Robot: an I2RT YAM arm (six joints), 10 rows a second.
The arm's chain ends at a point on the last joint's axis. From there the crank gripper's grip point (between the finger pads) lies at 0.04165 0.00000 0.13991 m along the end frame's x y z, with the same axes.
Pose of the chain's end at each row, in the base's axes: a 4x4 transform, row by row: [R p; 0 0 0 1], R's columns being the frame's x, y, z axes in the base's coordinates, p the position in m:
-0.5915 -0.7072 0.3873 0.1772; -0.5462 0.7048 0.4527 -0.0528; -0.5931 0.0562 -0.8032 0.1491; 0 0 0 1
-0.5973 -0.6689 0.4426 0.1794; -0.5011 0.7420 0.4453 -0.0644; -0.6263 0.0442 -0.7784 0.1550; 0 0 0 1
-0.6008 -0.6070 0.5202 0.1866; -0.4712 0.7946 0.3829 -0.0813; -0.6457 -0.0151 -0.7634 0.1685; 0 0 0 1
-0.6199 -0.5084 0.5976 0.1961; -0.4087 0.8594 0.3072 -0.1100; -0.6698 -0.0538 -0.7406 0.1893; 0 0 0 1
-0.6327 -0.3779 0.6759 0.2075; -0.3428 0.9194 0.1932 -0.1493; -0.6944 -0.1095 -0.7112 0.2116; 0 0 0 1
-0.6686 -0.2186 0.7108 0.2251; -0.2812 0.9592 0.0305 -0.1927; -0.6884 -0.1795 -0.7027 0.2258; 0 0 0 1
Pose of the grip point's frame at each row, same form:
-0.5915 -0.7072 0.3873 0.2068; -0.5462 0.7048 0.4527 -0.0122; -0.5931 0.0562 -0.8032 0.0120; 0 0 0 1
-0.5973 -0.6689 0.4426 0.2164; -0.5011 0.7420 0.4453 -0.0230; -0.6263 0.0442 -0.7784 0.0200; 0 0 0 1
-0.6008 -0.6070 0.5202 0.2344; -0.4712 0.7946 0.3829 -0.0474; -0.6457 -0.0151 -0.7634 0.0348; 0 0 0 1
-0.6199 -0.5084 0.5976 0.2539; -0.4087 0.8594 0.3072 -0.0840; -0.6698 -0.0538 -0.7406 0.0578; 0 0 0 1
-0.6327 -0.3779 0.6759 0.2757; -0.3428 0.9194 0.1932 -0.1365; -0.6944 -0.1095 -0.7112 0.0832; 0 0 0 1
-0.6686 -0.2186 0.7108 0.2967; -0.2812 0.9592 0.0305 -0.2001; -0.6884 -0.1795 -0.7027 0.0988; 0 0 0 1

